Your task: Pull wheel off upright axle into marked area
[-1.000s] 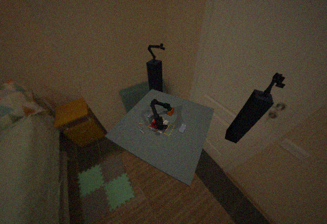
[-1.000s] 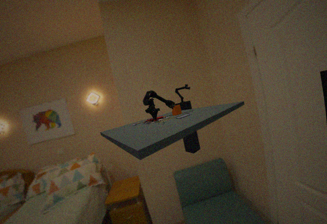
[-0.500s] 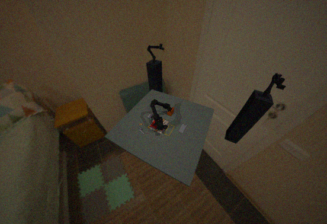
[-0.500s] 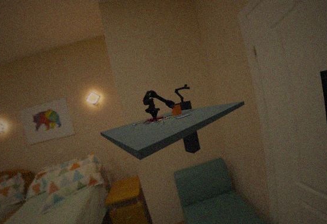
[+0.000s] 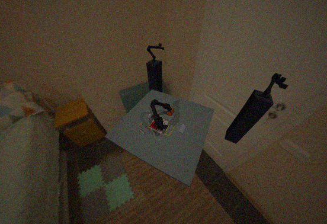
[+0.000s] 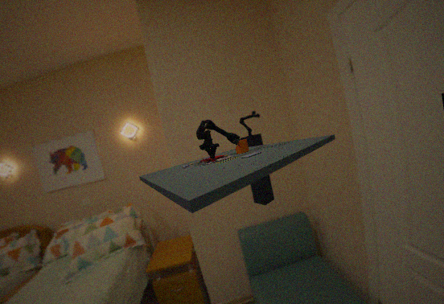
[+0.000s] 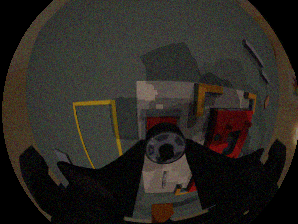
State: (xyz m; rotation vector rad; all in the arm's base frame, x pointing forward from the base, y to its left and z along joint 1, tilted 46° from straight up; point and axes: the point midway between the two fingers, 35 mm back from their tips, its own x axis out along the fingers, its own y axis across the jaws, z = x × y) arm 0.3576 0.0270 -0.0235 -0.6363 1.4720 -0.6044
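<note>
The pale base plate is 50 mm behind my gripper tip, 100 mm to the right of it and 30 mm below it. From my gripper tip the other things lie so: small grey wheel (right at my gripper tip).
</note>
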